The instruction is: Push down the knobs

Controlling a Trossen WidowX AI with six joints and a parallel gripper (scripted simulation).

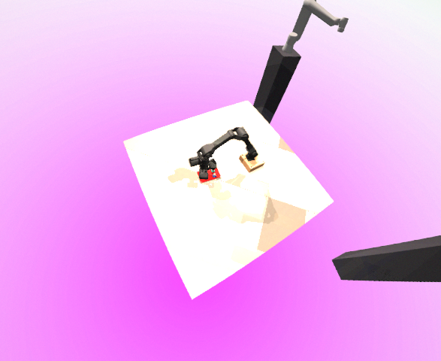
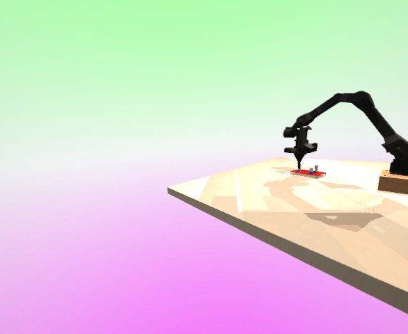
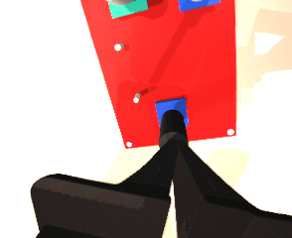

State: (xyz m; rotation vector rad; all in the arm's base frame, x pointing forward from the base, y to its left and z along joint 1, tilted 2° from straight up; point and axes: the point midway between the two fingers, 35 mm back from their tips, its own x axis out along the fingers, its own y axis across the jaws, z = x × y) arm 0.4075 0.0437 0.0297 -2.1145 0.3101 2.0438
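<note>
Now: the black knob 20 mm below my gripper tip. Round my gripper tip: grey knob (90 mm behind, 20 mm to the right, 20 mm below).
</note>
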